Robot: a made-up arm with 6 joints.
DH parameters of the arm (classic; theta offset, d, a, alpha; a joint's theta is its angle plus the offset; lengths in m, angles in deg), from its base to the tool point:
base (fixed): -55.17 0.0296 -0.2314 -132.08
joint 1: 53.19 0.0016 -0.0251 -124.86
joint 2: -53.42 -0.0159 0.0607 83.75
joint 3: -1.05 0.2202 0 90
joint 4: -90 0.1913 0.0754 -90
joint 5: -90 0.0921 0.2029 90
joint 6: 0 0.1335 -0.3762 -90
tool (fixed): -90 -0.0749 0 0
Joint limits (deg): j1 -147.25..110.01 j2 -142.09..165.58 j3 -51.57..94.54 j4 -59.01..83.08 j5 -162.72..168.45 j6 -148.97..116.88
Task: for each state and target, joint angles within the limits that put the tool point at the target. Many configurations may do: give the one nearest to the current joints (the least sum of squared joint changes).
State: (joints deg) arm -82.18 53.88 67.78 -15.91 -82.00 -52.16
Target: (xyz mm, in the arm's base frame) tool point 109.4 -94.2 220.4
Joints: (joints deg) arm -104.33 57.82 43.58 -10.74 -80.90 -66.45
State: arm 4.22 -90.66 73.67 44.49 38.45 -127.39
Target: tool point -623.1 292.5 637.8
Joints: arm -7.89 -134.15 94.54 43.24 40.36 -97.59
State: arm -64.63 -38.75 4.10 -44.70 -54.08 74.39
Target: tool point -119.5 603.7 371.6
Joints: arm -29.78 -46.77 11.09 -28.62 -46.07 67.25
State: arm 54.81 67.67 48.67 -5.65 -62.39 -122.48
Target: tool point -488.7 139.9 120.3
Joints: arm 58.58 76.70 64.24 -39.25 -76.83 -77.47
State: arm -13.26 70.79 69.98 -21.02 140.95 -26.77
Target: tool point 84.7 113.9 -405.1
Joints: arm -7.24 33.99 53.68 -17.70 127.60 -6.28
